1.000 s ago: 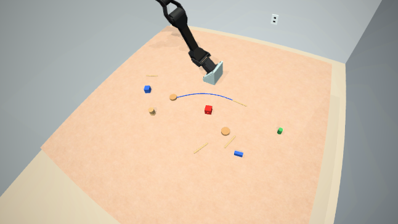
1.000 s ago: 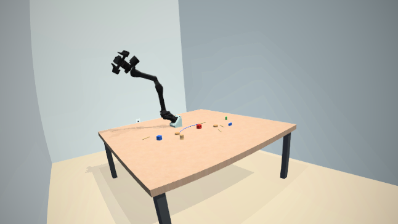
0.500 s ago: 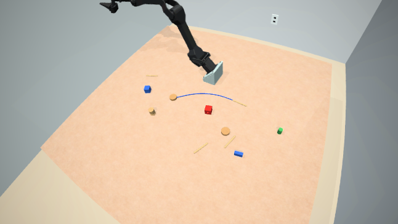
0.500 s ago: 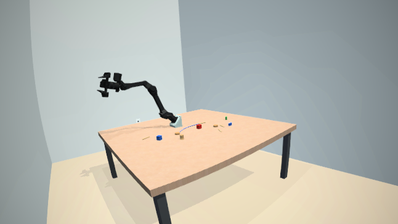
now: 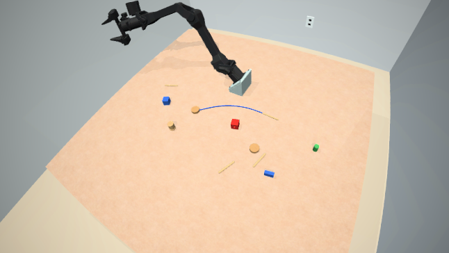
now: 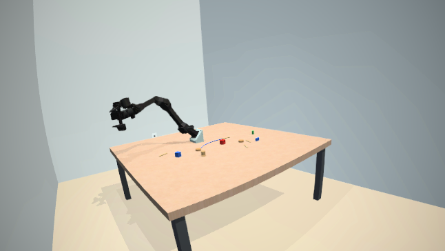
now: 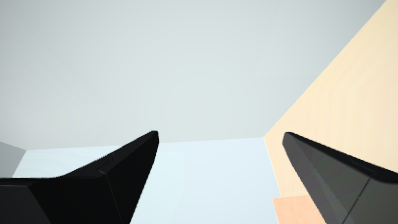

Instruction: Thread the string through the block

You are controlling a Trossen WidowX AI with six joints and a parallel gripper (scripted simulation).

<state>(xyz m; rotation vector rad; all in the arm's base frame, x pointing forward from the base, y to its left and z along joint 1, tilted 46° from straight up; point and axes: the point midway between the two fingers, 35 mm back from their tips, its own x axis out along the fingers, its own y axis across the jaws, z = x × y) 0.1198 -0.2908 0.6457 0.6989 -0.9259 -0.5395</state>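
Right now the red block is 130 mm ahead of my gripper tip, 770 mm to the left of it and 290 mm below it. From my gripper tip the other things lie so: wooden spool (240 mm ahead, 500 mm to the left, 290 mm below); blue cube (120 mm ahead, 390 mm to the left, 290 mm below); thin wooden stick (30 mm ahead, 880 mm to the left, 310 mm below).
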